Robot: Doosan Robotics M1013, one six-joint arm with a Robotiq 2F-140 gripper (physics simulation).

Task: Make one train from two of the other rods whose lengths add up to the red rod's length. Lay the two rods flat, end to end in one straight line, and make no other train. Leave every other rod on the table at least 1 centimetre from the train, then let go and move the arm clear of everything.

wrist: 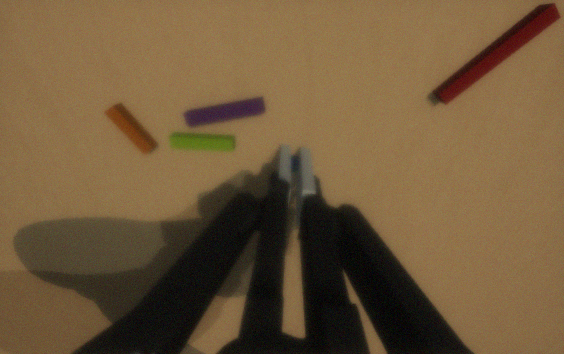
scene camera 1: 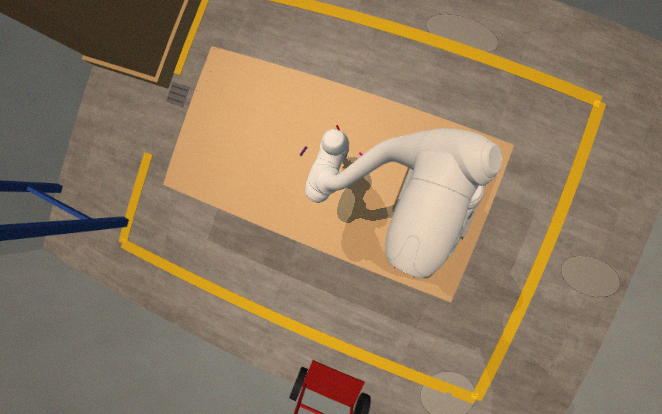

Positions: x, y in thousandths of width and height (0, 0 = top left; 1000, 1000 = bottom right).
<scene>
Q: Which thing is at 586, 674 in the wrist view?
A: The gripper.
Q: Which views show the orange rod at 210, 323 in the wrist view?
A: The wrist view only.
</scene>
